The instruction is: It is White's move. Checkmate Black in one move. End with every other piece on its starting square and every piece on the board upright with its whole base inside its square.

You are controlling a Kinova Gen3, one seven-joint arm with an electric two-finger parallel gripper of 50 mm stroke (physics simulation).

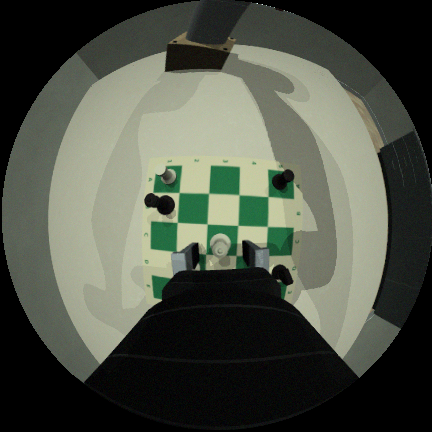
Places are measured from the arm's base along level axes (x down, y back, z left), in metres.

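Pixels of known places: gripper, fingertip midpoint: [220, 250]; arm's base, origin of the base link: [205, 38].
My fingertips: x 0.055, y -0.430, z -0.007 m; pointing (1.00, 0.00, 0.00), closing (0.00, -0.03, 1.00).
Note:
Ahead of a thing's pixels: the offset from my fingertips to its top centre. Level surfaces: height alone.
The green and cream chessboard @[dx +0.014, dy +0.010, dz +0.003 m] [225, 161] lies below my gripper. A white piece @[dx -0.039, dy +0.007, dz +0.000 m] [220, 244] stands upright on C3 and shows between the fingers. Another white piece @[dx -0.019, dy +0.098, dz -0.061 m] [167, 175] stands on A1. A black piece @[dx -0.039, dy +0.060, dz -0.066 m] [164, 204] stands on B1, and a black piece @[dx -0.019, dy +0.079, dz +0.085 m] [281, 180] stands on A5. A further black piece @[dx -0.026, dy -0.040, dz +0.075 m] [282, 274] stands at the lower right, around D5, partly hidden by the gripper body. My gripper [220, 250] is open and holds nothing; how high it is over the C3 piece is hard to tell. The gripper body hides much of rows D and E.
The robot's base block [194, 57] stands on the table @[dx +0.020 m] [200, 120] beyond row A, with a dark arm column [215, 22] rising from it. A large dark panel [412, 225] stands at the right edge. Arm shadows fall across the table and board.

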